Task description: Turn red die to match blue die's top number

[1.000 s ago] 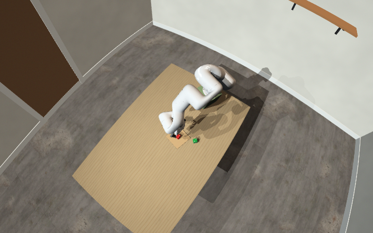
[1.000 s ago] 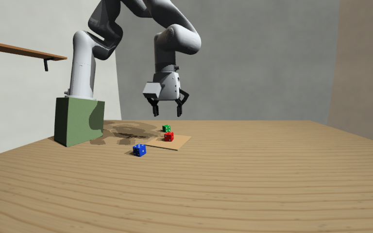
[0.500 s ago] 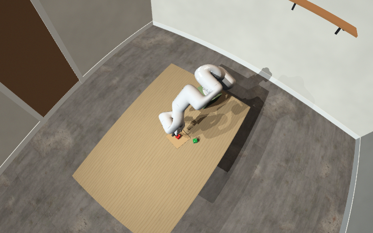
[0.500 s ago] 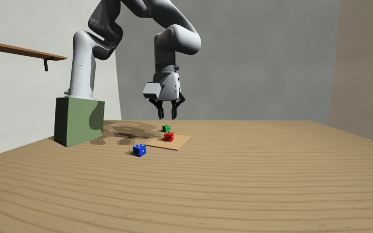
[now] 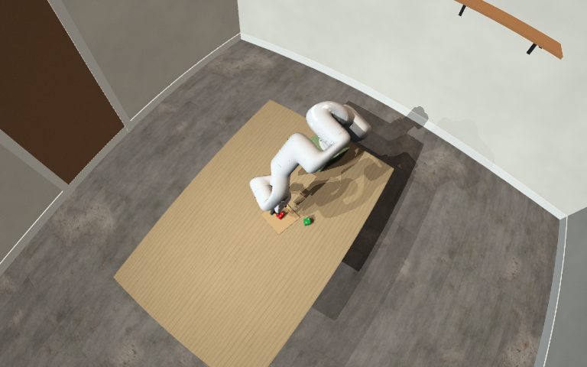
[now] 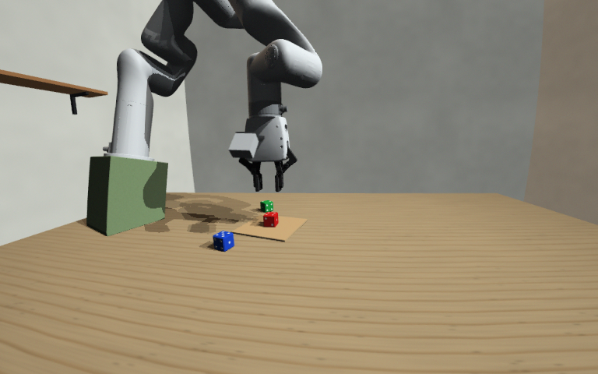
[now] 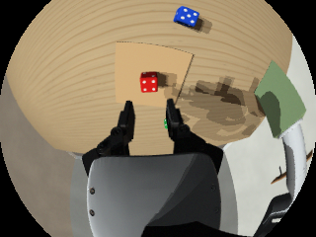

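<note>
Now: hand 9 cm above the red die. Also, from my hand: blue die (7 cm behind, 12 cm to the right, 10 cm below); tan mat (11 cm below); green die (4 cm behind, 13 cm to the left, 10 cm below).
</note>
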